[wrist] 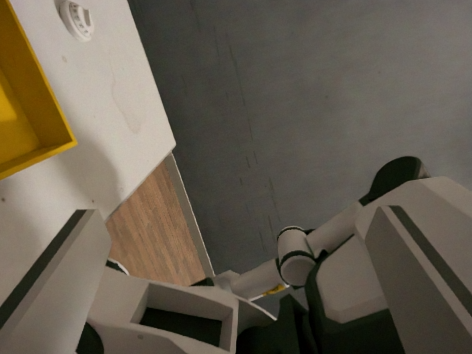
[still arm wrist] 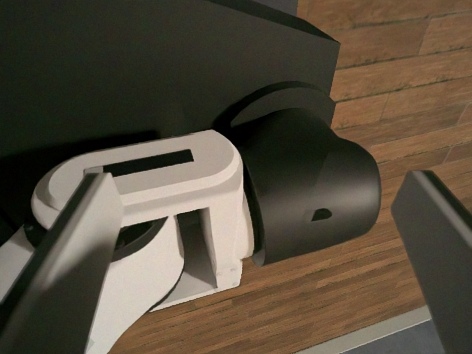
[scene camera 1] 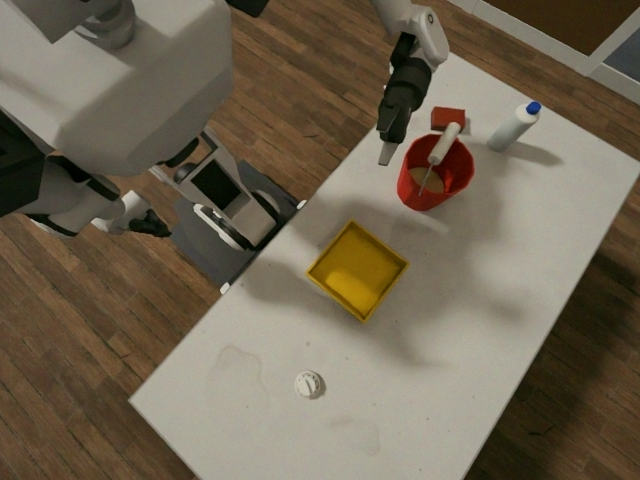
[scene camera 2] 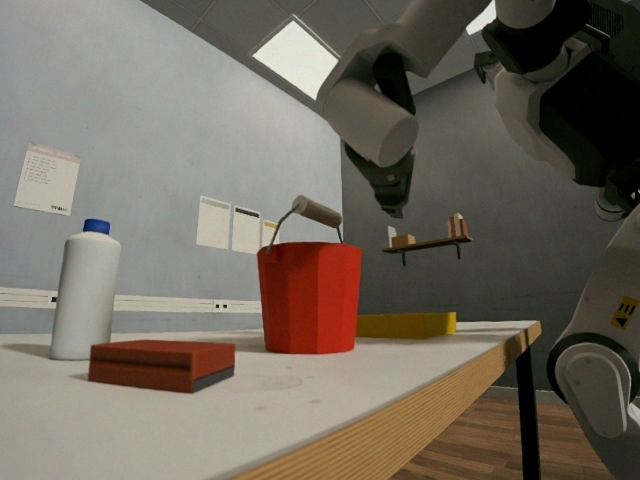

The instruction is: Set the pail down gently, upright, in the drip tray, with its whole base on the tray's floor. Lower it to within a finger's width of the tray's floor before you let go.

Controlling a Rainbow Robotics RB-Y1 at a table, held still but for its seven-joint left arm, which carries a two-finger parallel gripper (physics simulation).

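The red pail [scene camera 1: 413, 188] [scene camera 2: 310, 299] stands upright on the white table, with its wire handle and pale grip [scene camera 1: 445, 143] [scene camera 2: 316, 210] raised above the rim. A light brown patch shows at its inside bottom. The yellow drip tray [scene camera 1: 358, 268] [scene camera 2: 408, 326] [wrist: 50, 120] lies on the table beside the pail, apart from it, and is empty. My gripper [scene camera 1: 387, 144] [scene camera 2: 395, 212] [wrist: 242, 212] is open and empty, with its fingers wide apart. It hangs above the table's robot-side edge, beside the pail and apart from it. The pail does not show in the wrist view.
A red block [scene camera 1: 447, 118] [scene camera 2: 160, 364] lies near the pail, on the side away from the tray. A white bottle with a blue cap [scene camera 1: 512, 127] [scene camera 2: 86, 294] stands beyond the block. A white dial [scene camera 1: 308, 384] [wrist: 77, 20] lies on the tray's far side from the pail.
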